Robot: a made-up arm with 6 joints.
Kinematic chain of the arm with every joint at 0, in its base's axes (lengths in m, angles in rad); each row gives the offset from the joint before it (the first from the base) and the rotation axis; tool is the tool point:
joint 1: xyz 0 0 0.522 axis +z
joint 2: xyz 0 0 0 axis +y
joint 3: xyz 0 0 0.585 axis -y
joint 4: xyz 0 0 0 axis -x
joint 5: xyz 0.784 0 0 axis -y
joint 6: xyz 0 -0.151 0 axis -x
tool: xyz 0 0 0
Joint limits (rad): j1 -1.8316..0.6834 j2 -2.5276..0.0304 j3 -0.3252..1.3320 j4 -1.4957..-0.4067 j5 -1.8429..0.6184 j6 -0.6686..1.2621
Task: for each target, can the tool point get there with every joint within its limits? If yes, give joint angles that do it. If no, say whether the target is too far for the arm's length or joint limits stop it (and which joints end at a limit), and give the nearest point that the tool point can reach.
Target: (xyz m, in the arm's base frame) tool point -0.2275 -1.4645 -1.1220
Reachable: no: too far | nearest point -0.6621 -0.7180 -0.4269 | short by 1.109 m
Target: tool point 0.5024 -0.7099 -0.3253
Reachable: no: joint limits stop it (at a limit: joint 2, joint 3, joint 4) | nearest point 0.4046 -0.5717 0.6926 | short by 1.032 m
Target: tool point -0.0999 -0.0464 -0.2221
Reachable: no: joint limits stop it (at a limit: joint 2, joint 3, joint 4) | nearest point -0.8858 -0.4114 -0.4269 | short by 0.890 m
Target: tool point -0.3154 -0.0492 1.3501
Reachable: yes | joints -0.1569 -1.4251 -0.0630 -0.8660 0.1408 0.0546
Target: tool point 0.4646 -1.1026 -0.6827
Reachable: no: too far | nearest point -0.6621 -0.7180 -0.4269 | short by 1.218 m
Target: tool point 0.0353 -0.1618 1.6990
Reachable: yes | joints -0.9708 -0.5060 0.6573 -1.1461 -1.2611 -0.5207
